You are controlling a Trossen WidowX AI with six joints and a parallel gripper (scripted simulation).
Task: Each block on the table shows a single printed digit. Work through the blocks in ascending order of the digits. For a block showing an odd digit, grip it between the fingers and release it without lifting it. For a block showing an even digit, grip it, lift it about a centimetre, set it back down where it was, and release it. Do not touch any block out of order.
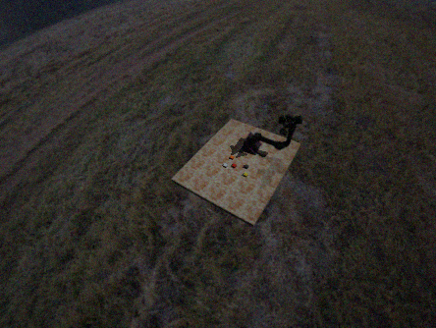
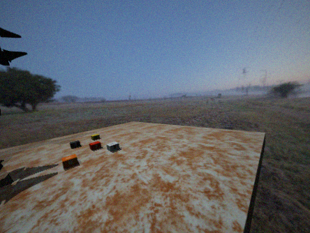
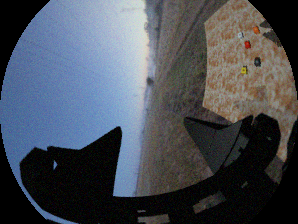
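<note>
The orange block is 49 cm below my gripper tip, 45 cm to the right of it and 1 cm behind it. The rest, counted from my gripper tip: red block 49 cm below, 39 cm to the right, 9 cm ahead; dark block 49 cm below, 28 cm to the right, 6 cm ahead; yellow block 49 cm below, 25 cm to the right, 15 cm ahead.
</note>
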